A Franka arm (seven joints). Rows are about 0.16 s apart.
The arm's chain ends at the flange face. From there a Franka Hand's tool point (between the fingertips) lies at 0.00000 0.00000 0.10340 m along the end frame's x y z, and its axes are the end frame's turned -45 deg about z.
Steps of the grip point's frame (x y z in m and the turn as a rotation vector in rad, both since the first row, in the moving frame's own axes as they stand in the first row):
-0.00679 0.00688 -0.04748 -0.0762 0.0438 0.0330
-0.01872 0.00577 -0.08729 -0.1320 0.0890 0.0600
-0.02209 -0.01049 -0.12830 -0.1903 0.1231 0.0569
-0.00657 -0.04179 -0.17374 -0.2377 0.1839 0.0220
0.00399 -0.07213 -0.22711 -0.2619 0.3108 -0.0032
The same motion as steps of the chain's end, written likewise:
-0.00866 0.00716 -0.04708 -0.0229 0.0849 0.0330
-0.02514 0.01370 -0.08598 -0.0304 0.1563 0.0600
-0.04560 0.00268 -0.12566 -0.0475 0.2216 0.0569
-0.06451 -0.02912 -0.16911 -0.0380 0.2981 0.0220
-0.08891 -0.05028 -0.21869 0.0346 0.4050 -0.0032

